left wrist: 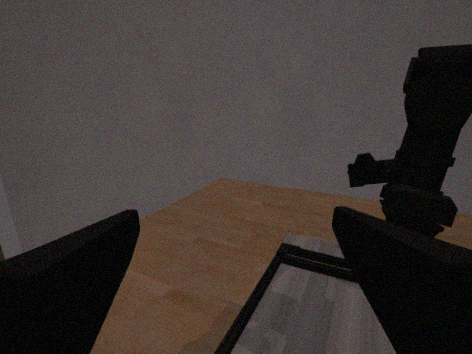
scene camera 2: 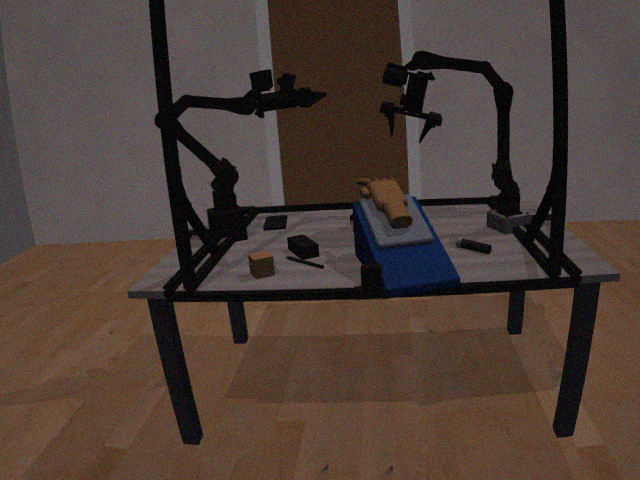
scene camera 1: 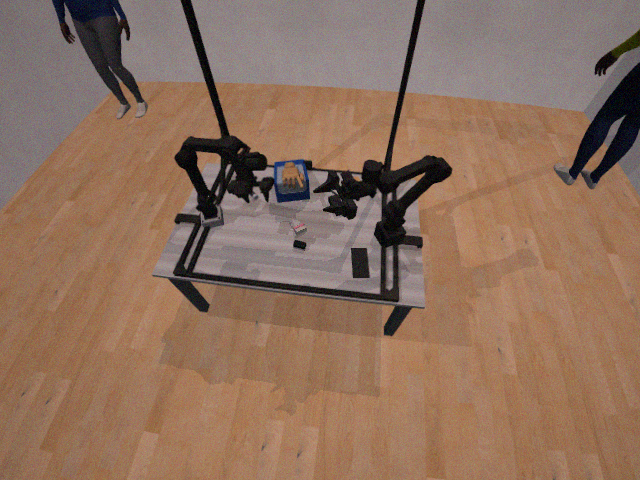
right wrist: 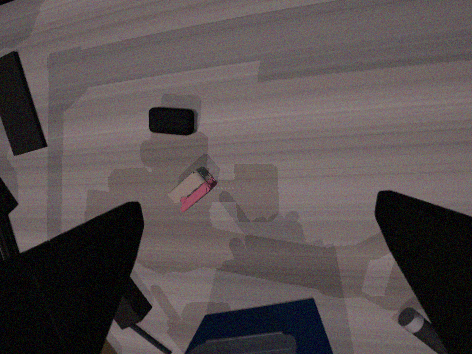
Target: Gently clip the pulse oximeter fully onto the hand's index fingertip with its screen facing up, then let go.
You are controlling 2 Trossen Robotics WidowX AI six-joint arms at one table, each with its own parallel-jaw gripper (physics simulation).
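Places are measured from the left arm's base along level axes (x ahead, y left, z up), in metres.
Pixels of known places: left gripper, between the fingertips: (left wrist: 237, 218) (scene camera 2: 320, 94) (scene camera 1: 318, 200); right gripper, between the fingertips: (scene camera 2: 405, 139) (scene camera 1: 258, 202) (right wrist: 259, 208); left arm's base, origin of its link: (scene camera 2: 225, 209) (scene camera 1: 391, 227); right arm's base, origin of its link: (scene camera 2: 508, 212) (scene camera 1: 210, 213).
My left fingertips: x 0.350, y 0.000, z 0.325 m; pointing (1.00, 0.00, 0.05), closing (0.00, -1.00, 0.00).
For each thing: its top centre in the pictures, then the offset to it from my left fingertips. "*": a spot on its surface instead.
- small white-and-pink clip, centre of its top: (right wrist: 188, 193) (scene camera 1: 299, 227) 0.199 m right, 0.021 m ahead, 0.388 m down
- wedge's grey pad, a spot on its surface: (scene camera 2: 379, 232) * 0.519 m right, 0.098 m back, 0.320 m down
- black rounded block, centre of its top: (right wrist: 167, 121) (scene camera 1: 299, 243) 0.113 m right, 0.053 m ahead, 0.387 m down
- dark slab, centre of its top: (right wrist: 13, 106) (scene camera 2: 275, 221) (scene camera 1: 360, 262) 0.068 m left, 0.169 m back, 0.412 m down
- dark box, centre of its top: (right wrist: 111, 298) (scene camera 2: 302, 240) (scene camera 1: 337, 202) 0.272 m right, 0.202 m back, 0.385 m down
- pen, centre of its top: (right wrist: 136, 331) (scene camera 2: 303, 260) 0.351 m right, 0.233 m back, 0.410 m down
- wooden cube, centre of its top: (scene camera 2: 260, 255) 0.366 m right, 0.349 m back, 0.370 m down
- dark cylinder, centre of its top: (right wrist: 438, 347) (scene camera 2: 473, 240) 0.529 m right, 0.184 m ahead, 0.392 m down
The pulse oximeter, a small white-and-pink clip (scene camera 1: 298, 227) (right wrist: 194, 190), lies on the table in front of the blue wedge. The tan hand (scene camera 1: 292, 175) (scene camera 2: 390, 199) rests palm down on the wedge's grey pad (scene camera 2: 379, 232), with its fingers towards scene camera 1; its fingertips are mostly hidden in scene camera 2. My right gripper (scene camera 1: 256, 199) (scene camera 2: 406, 138) (right wrist: 259, 208) is open and empty, pointing down high above the table beside the hand. My left gripper (scene camera 1: 320, 200) (scene camera 2: 324, 95) (left wrist: 237, 218) is open and empty, held roughly level on the other side of the hand.
The blue wedge (scene camera 2: 418, 266) (right wrist: 265, 316) stands at the table edge. A black rounded block (scene camera 1: 299, 244) (right wrist: 171, 121) lies near the oximeter. Around are a dark slab (scene camera 1: 360, 262) (scene camera 2: 275, 222), a dark box (scene camera 2: 302, 246), a pen (scene camera 2: 305, 261), a wooden cube (scene camera 2: 261, 265) and a dark cylinder (scene camera 2: 474, 245).
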